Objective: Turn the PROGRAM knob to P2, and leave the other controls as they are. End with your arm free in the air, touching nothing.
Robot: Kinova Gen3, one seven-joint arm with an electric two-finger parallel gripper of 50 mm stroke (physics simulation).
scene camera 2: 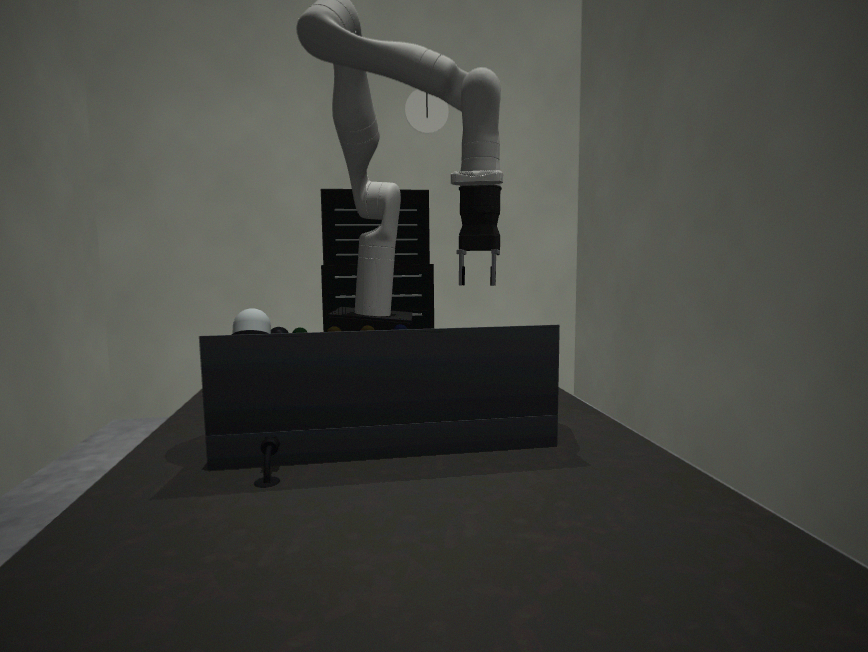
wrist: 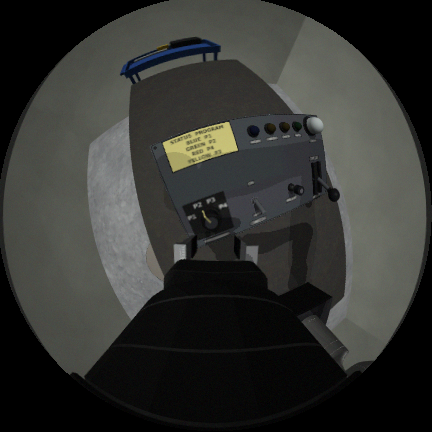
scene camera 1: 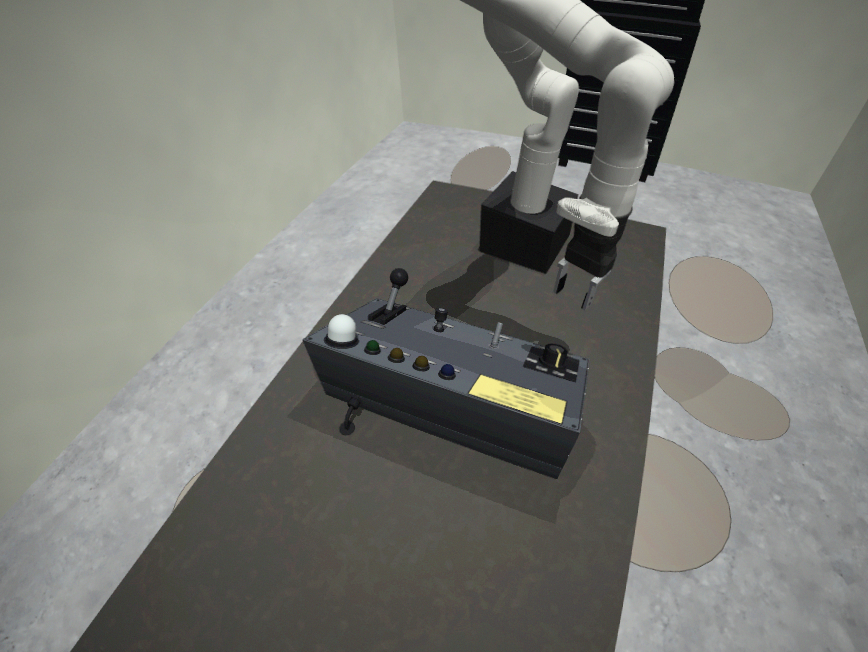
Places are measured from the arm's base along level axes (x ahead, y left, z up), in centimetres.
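Where they show: gripper, between the fingertips: (scene camera 2: 477,285) (wrist: 215,243) (scene camera 1: 572,298); arm's base, origin of its link: (scene camera 2: 372,313) (wrist: 306,324) (scene camera 1: 528,203).
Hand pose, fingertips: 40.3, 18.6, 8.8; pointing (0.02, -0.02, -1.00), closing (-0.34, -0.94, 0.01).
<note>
Things, the pixels of their top centre, and the offset from my fingertips, as dx, dy, dz. "spot": a spot on its surface instead.
- black PROGRAM knob, centre of its top: (scene camera 1: 556,348) (wrist: 209,219) +3.4, -0.1, -10.1
- P2 label, a spot on its surface: (wrist: 197,205) spot: +7.4, +1.6, -12.2
- toggle switch, centre of its top: (scene camera 1: 497,327) (wrist: 261,205) +2.7, -12.2, -10.3
- small black knob, centre of its top: (scene camera 1: 440,309) (wrist: 301,188) +3.2, -24.1, -9.5
- ball-topped lever, centre of its top: (scene camera 2: 278,326) (scene camera 1: 398,270) (wrist: 338,193) -1.6, -36.3, -6.9
- white dome, a spot on its surface: (scene camera 2: 251,321) (scene camera 1: 335,334) spot: +21.2, -36.3, -3.4
- yellow label, a spot on its surface: (scene camera 1: 517,397) (wrist: 201,143) spot: +18.9, -3.4, -6.6
The black PROGRAM knob (scene camera 1: 552,354) (wrist: 212,221) is on the control box (scene camera 1: 449,407) (scene camera 2: 378,393) (wrist: 215,172), at the right end in scene camera 1. In the wrist view its yellow pointer line points up and left, towards the P2 label (wrist: 197,205), between P1 and P3. My gripper (scene camera 1: 573,297) (scene camera 2: 477,280) (wrist: 215,243) is open and empty. It hangs in the air above and behind the box's knob end, apart from the knob. The knob is hidden in scene camera 2.
The box also carries a toggle switch (scene camera 1: 496,334) (wrist: 258,206), a small black knob (scene camera 1: 439,319), a ball-topped lever (scene camera 1: 398,277) (wrist: 333,194), a white dome (scene camera 1: 342,329) (scene camera 2: 251,321) (wrist: 314,125) and several coloured lamps. A yellow label (scene camera 1: 517,397) (wrist: 200,146) lies near the PROGRAM knob.
</note>
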